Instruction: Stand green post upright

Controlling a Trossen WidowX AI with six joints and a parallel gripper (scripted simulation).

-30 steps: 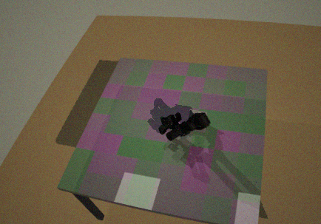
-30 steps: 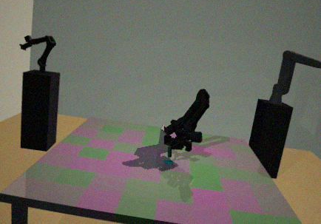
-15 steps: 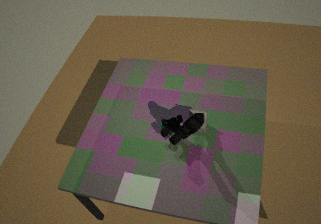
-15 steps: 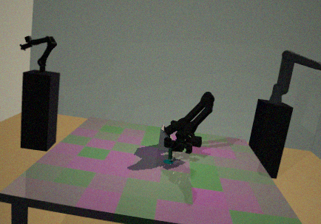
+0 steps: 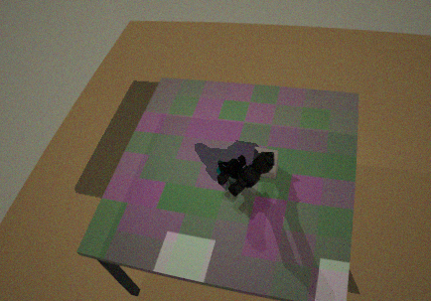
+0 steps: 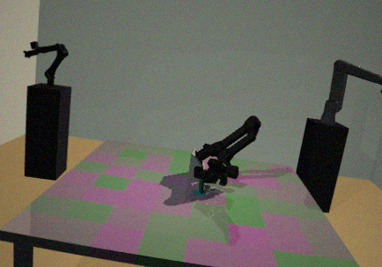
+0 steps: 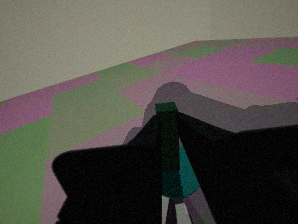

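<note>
My gripper tip is 60 mm above the cyan circle. Round my gripper tip: green post: 20 mm below.
</note>
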